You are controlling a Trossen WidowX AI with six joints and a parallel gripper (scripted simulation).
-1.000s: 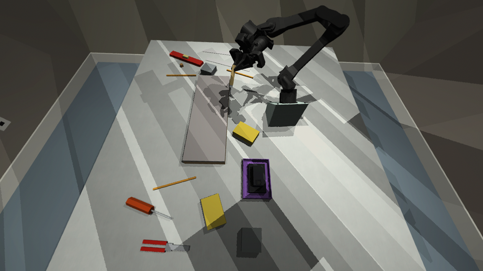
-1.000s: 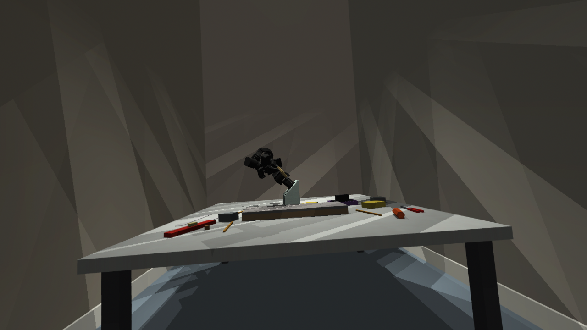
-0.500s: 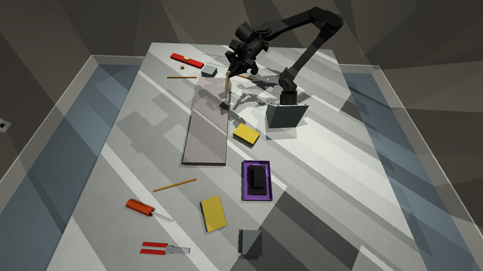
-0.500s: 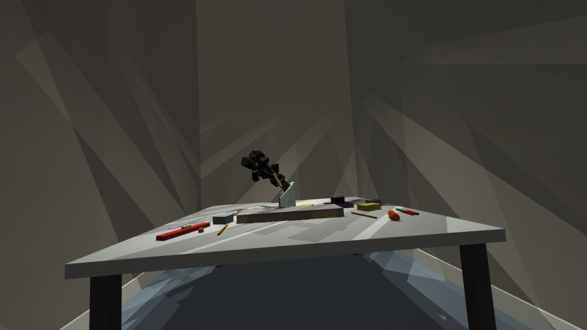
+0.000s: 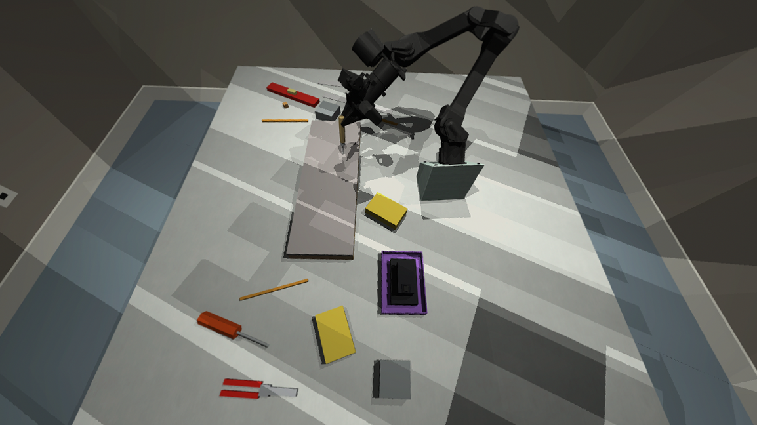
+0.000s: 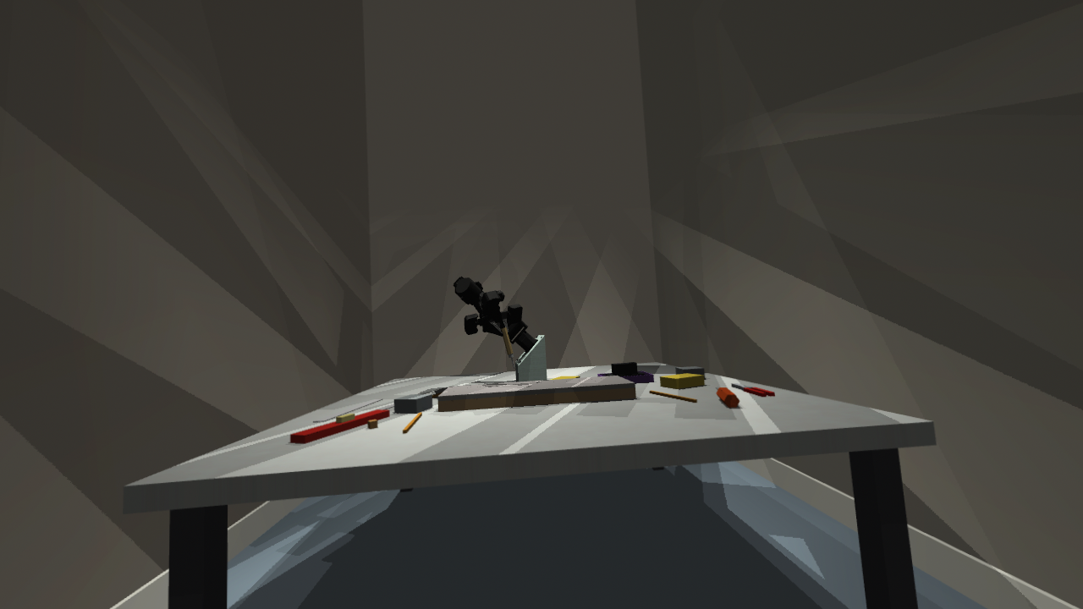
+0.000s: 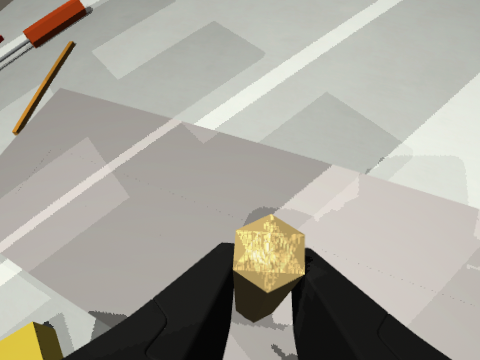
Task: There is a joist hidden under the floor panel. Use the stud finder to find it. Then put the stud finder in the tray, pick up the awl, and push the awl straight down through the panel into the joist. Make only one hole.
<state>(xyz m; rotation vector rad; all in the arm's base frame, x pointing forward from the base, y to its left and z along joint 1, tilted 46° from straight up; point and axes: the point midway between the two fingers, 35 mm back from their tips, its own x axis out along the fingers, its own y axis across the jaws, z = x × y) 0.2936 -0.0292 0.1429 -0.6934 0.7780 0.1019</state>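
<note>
Now: the awl 1 cm to the left of my gripper tip and 5 cm below it. Round my gripper tip: purple tray 16 cm behind, 41 cm to the left, 17 cm below; stud finder 16 cm behind, 43 cm to the left, 14 cm below; red level 22 cm ahead, 38 cm to the right, 17 cm below.
</note>
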